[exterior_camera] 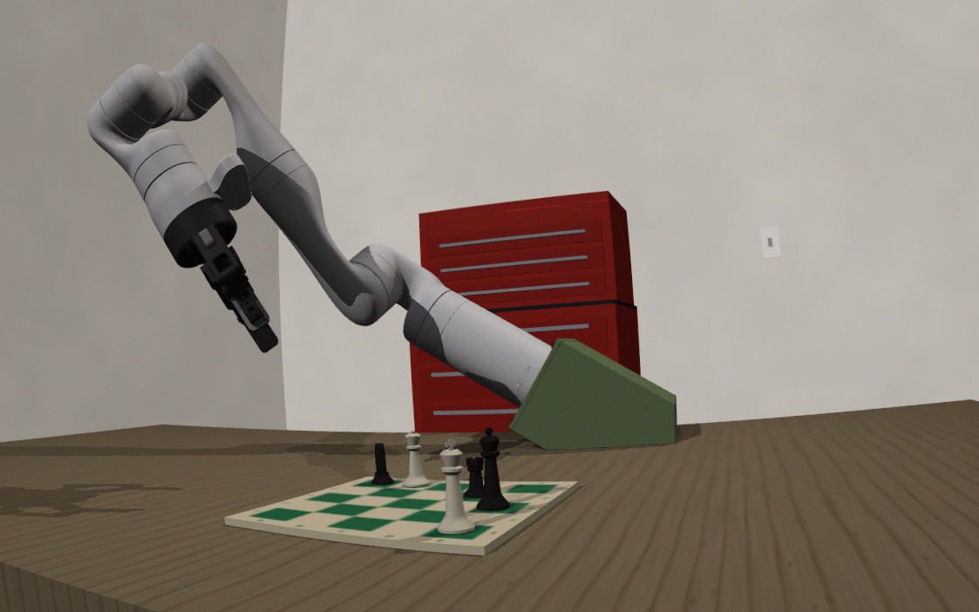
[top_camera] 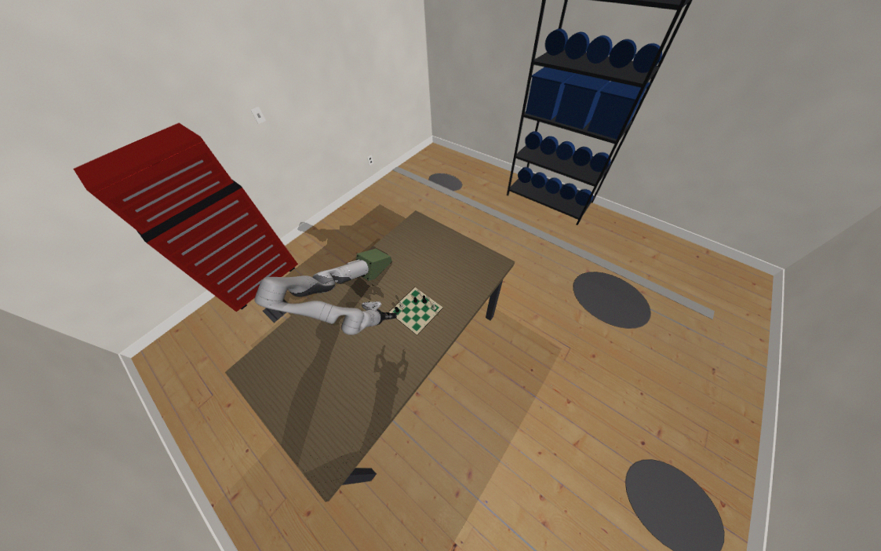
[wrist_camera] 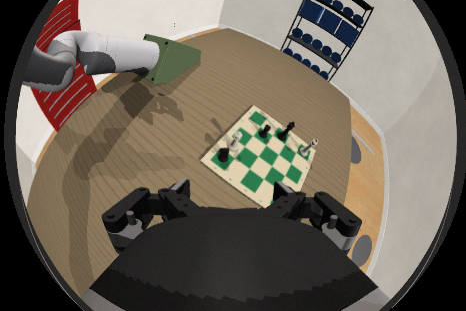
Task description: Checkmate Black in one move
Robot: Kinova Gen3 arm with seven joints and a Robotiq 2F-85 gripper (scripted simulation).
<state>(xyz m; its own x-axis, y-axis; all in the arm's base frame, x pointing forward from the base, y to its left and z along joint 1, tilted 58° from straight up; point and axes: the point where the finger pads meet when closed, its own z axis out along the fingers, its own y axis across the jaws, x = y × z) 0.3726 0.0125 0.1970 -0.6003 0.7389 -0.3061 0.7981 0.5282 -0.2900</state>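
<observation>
My hand is 130 mm to the right of the white queen, 120 mm above it and 50 mm past it. Also, from my hand: cream chessboard (160 mm to the left, 150 mm below, 30 mm ahead); black bishop (130 mm below, 90 mm to the left, 50 mm behind); black rook (210 mm to the left, 130 mm below, 10 mm behind).
</observation>
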